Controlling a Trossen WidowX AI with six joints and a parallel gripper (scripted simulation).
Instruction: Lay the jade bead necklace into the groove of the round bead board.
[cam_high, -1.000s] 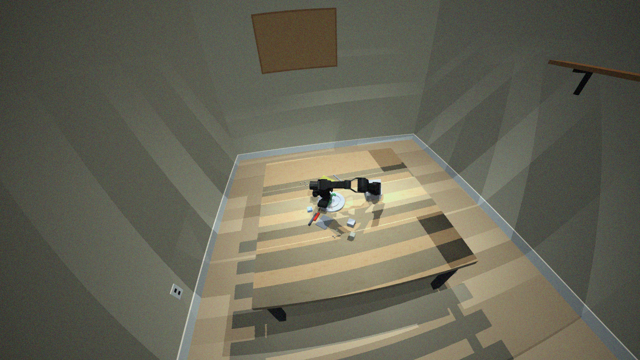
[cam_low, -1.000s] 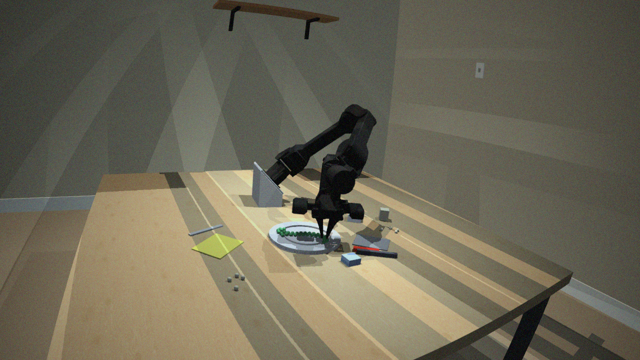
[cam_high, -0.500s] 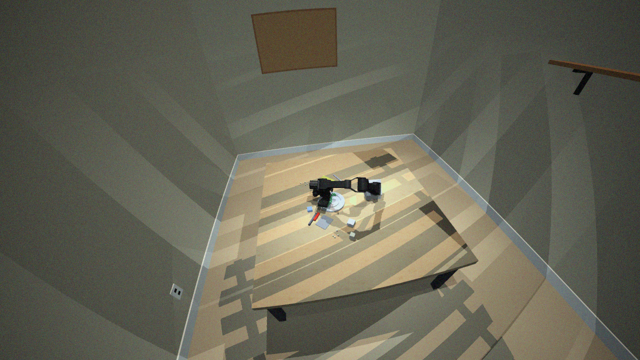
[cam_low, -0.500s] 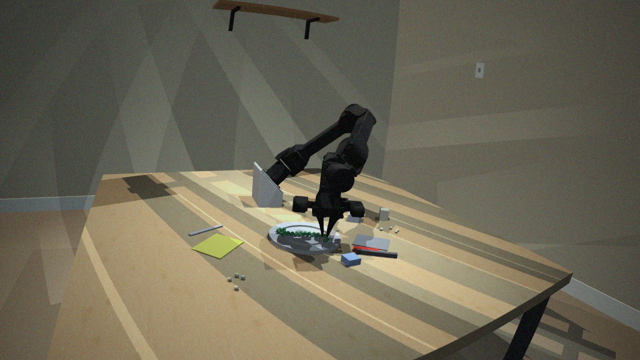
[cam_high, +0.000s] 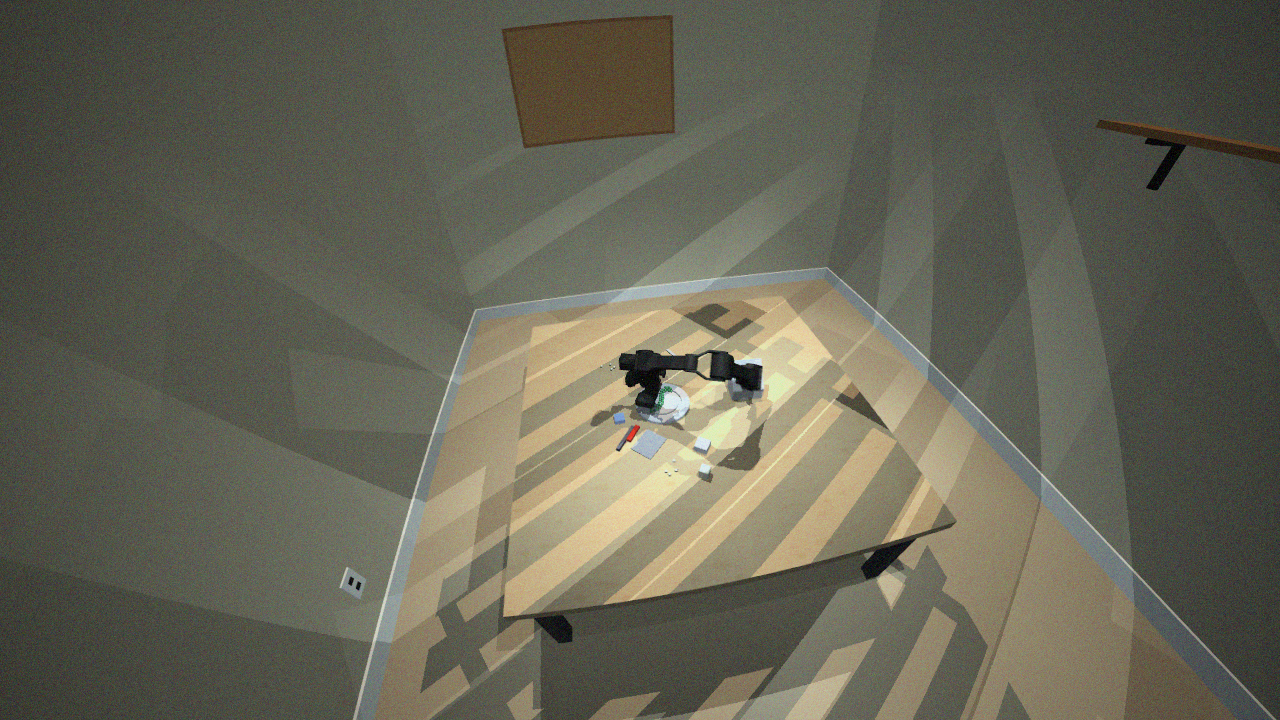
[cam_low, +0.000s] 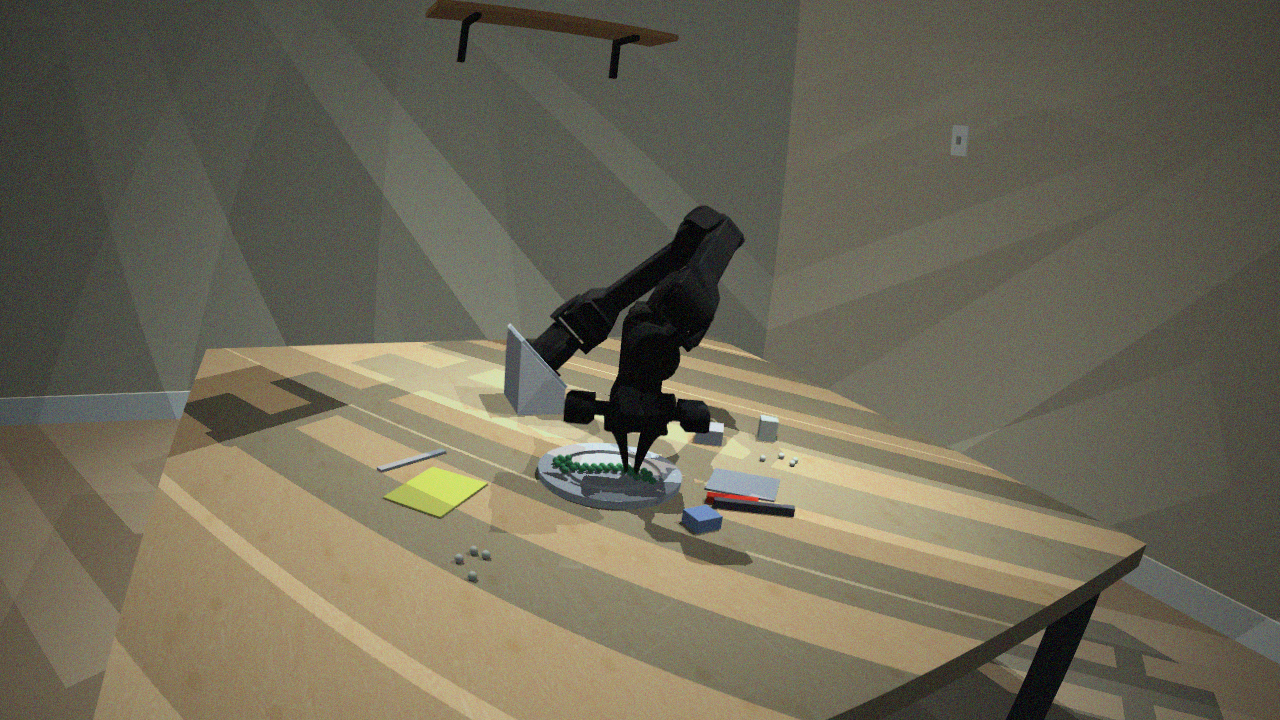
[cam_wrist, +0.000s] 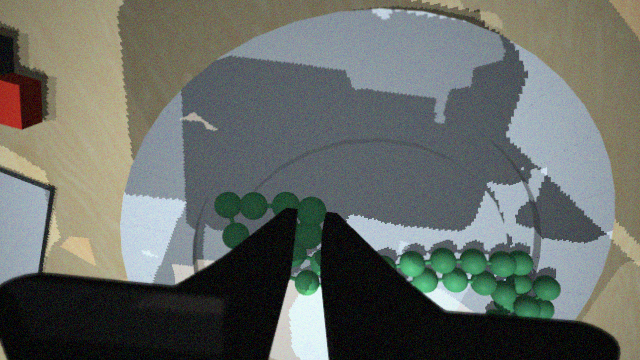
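My gripper tip is now 4 cm past the round grey bead board, 1 cm to the left of it and 2 cm above it. Round my gripper tip: grey plate 6 cm ahead, 16 cm to the left, 2 cm below; blue block 13 cm ahead, 3 cm to the left, 2 cm below; red and black pen 11 cm ahead, 11 cm to the left, 2 cm below.
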